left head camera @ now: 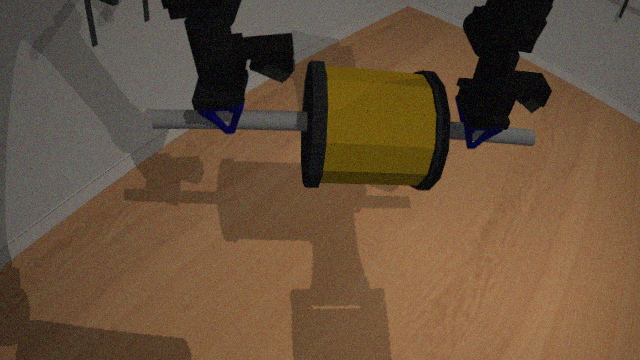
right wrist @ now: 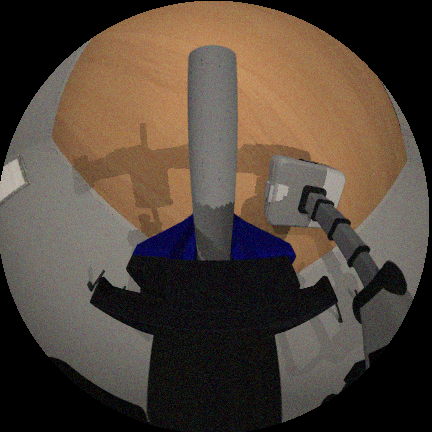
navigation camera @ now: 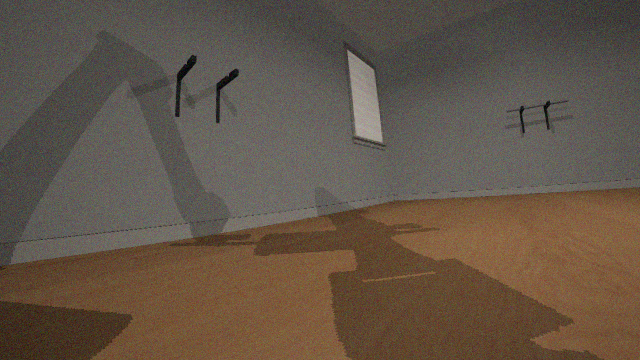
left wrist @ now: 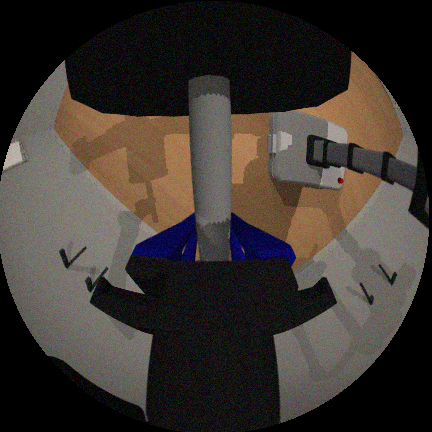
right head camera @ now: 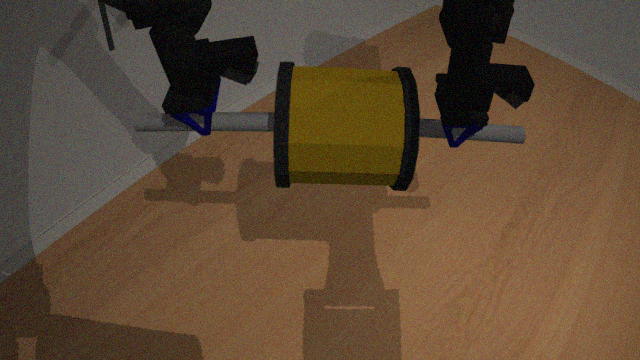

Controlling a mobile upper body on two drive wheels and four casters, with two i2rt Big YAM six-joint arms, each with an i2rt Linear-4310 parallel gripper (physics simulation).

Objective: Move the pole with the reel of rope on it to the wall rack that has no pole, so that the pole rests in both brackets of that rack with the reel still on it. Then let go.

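Frame: origin at the left arm's base, x left, y ahead, z down, level; millimetres.
Where they show: left gripper, between the fingertips: (left head camera: 231, 125) (left wrist: 212, 217) (right head camera: 208, 127); right gripper, between the fingertips: (left head camera: 468, 141) (right wrist: 213, 217) (right head camera: 451, 139).
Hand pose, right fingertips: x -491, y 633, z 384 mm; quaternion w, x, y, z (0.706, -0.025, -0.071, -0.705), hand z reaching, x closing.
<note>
Each offset is from my right fingertips to the centre of the thing. "pt": to the spot under its first point. Level surfaces: height alone.
The grey pole (left head camera: 275, 120) (right head camera: 245, 121) (left wrist: 211, 160) (right wrist: 212, 125) is held roughly level above the floor, away from the walls. The yellow reel with black flanges @[dx +181, dy -4, dz -22 mm] (left head camera: 377, 127) (right head camera: 346, 127) is on it between my grippers; a flange fills the top of the left wrist view. My left gripper (left head camera: 228, 122) (right head camera: 203, 126) (left wrist: 212, 217) is shut on the pole left of the reel. My right gripper (left head camera: 472, 137) (right head camera: 455, 136) (right wrist: 213, 217) is shut on it right of the reel. An empty rack's two black brackets @[pt dx +1068, dy +922, dz +153 mm] (navigation camera: 178, 90) @[pt dx +897, dy +1127, dz +141 mm] (navigation camera: 218, 97) are on the left wall.
Another rack (navigation camera: 547, 116) with a thin pole across it hangs on the far right wall. A white framed panel (navigation camera: 366, 95) hangs near the room corner. The grey robot base (left wrist: 295, 162) (right wrist: 295, 200) shows in both wrist views. Wood floor @[dz +1026 mm] (navigation camera: 200, 290) meets the walls at a pale baseboard.
</note>
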